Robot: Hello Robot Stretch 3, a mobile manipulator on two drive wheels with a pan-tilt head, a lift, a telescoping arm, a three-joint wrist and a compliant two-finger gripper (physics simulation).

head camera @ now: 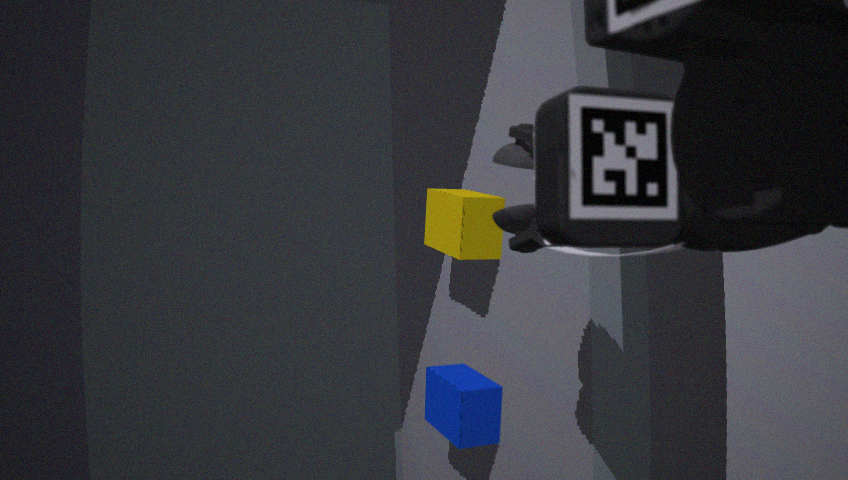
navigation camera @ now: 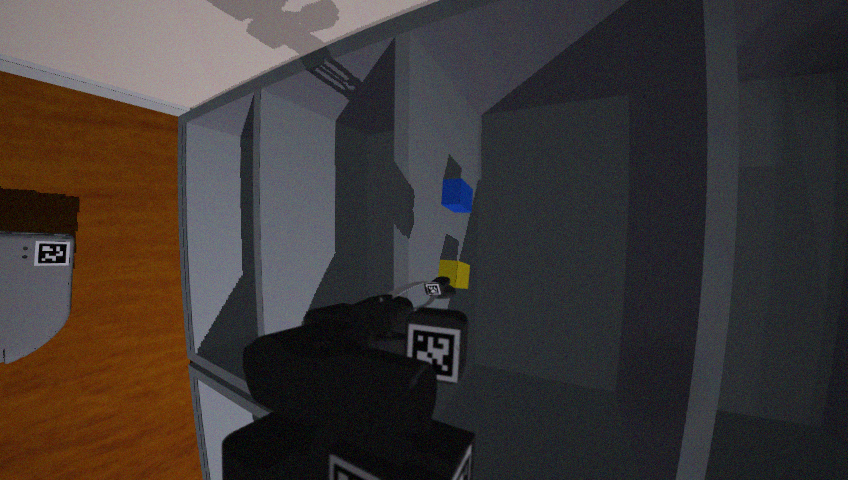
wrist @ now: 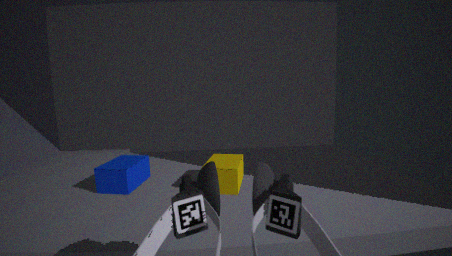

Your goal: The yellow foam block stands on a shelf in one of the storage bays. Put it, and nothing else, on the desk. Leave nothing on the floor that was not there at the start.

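Places are measured from the robot's base along level axes (x left, y back, z up), in millimetres.
Pixels of known places: gripper, fingertip midpoint: (head camera: 509,189) (navigation camera: 446,301).
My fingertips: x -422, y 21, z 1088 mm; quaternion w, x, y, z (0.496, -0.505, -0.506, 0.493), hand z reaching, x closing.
For each thing: its top centre in the pictures, then the offset to it from my fingertips. "*": a spot on its surface instead. Level surfaces: height alone.
- yellow foam block, top centre: (head camera: 442,222) (navigation camera: 463,275) dx -230, dy -21, dz -52 mm
- shelf, surface height: dz -97 mm
- blue block, top centre: (head camera: 441,406) (navigation camera: 466,196) dx -229, dy -210, dz -52 mm
- bay's back panel, surface spot: (head camera: 238,237) * dx -502, dy -41, dz +122 mm
- wood-coloured floor, surface height: dz -1088 mm
The yellow foam block (head camera: 482,228) (navigation camera: 461,274) (wrist: 230,181) stands upright on a shelf (head camera: 535,333) (navigation camera: 431,130) (wrist: 45,215) in a storage bay. My gripper (head camera: 512,186) (navigation camera: 445,285) (wrist: 235,179) is open partway, with a gap between its fingertips. The tips are in front of the block, which shows behind and between them in the wrist view, set toward the left fingertip. The left finger hides part of the block. Whether that finger touches it I cannot tell. The desk cannot be made out in these views.
A blue block (head camera: 462,407) (navigation camera: 456,195) (wrist: 121,175) stands on the same shelf, left of the yellow one in the wrist view. The bay's back panel (head camera: 238,237) (navigation camera: 553,237) (wrist: 195,75) rises behind them. An upright grey edge (navigation camera: 720,178) and a wood-coloured floor (navigation camera: 130,237) show in the navigation view.
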